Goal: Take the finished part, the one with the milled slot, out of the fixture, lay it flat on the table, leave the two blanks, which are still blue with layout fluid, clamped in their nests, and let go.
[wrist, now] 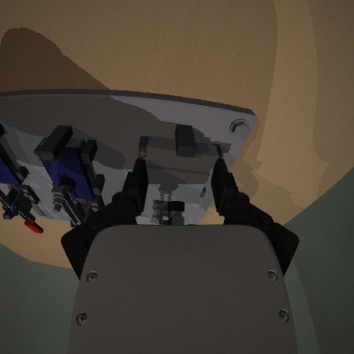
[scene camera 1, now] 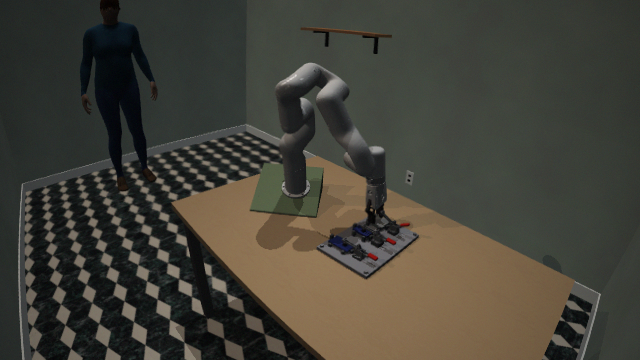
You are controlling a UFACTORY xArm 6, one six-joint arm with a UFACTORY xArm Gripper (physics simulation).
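Places are measured from the arm's base along level axes (x ahead, y left, z up), in millimetres.
Pixels of known places: gripper, fingertip midpoint: (wrist: 179, 169) (scene camera 1: 375, 218); arm's base, link origin: (scene camera 1: 296, 187).
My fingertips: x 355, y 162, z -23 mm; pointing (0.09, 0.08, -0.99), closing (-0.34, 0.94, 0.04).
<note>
Ahead of a thing's pixels: the offset from my fingertips to its top centre. "spot": to the spot under its first point. Level surfaces: height alone.
The finished part @(dx +15, dy +2, dz +5 mm) (wrist: 175, 174), plain grey, lies in the end nest of the grey fixture plate (scene camera 1: 336, 254) (wrist: 212, 119). My gripper (scene camera 1: 375, 218) (wrist: 179, 169) points down over this nest, its fingers against the part's two ends; it is shut on the part, which is low in the nest. The slot is hard to make out in the shade. One blue blank (scene camera 1: 362, 231) (wrist: 70, 167) sits in the middle nest under its clamp; the other blue blank @(dx +52, dy -215, dz -6 mm) (scene camera 1: 340, 243) (wrist: 7, 171) sits in the far nest, cut off by the wrist view's left edge. The fingers hide most of the part in the scene view.
Red-handled toggle clamps @(spot: dx +193, dy -192, dz +15 mm) (scene camera 1: 372, 256) @(spot: dx +175, dy -84, dz +24 mm) (scene camera 1: 391, 241) stand at the blanks' nests, and a third red handle @(spot: dx +144, dy +19, dz +40 mm) (scene camera 1: 405, 225) beside the end nest. A dark block @(dx -30, dy -7, dz +11 mm) (wrist: 185, 140) stands at the part's edge. The wooden table @(dz -37 mm) (scene camera 1: 450, 290) surrounds the plate; the arm's green base (scene camera 1: 267, 192) is behind.
</note>
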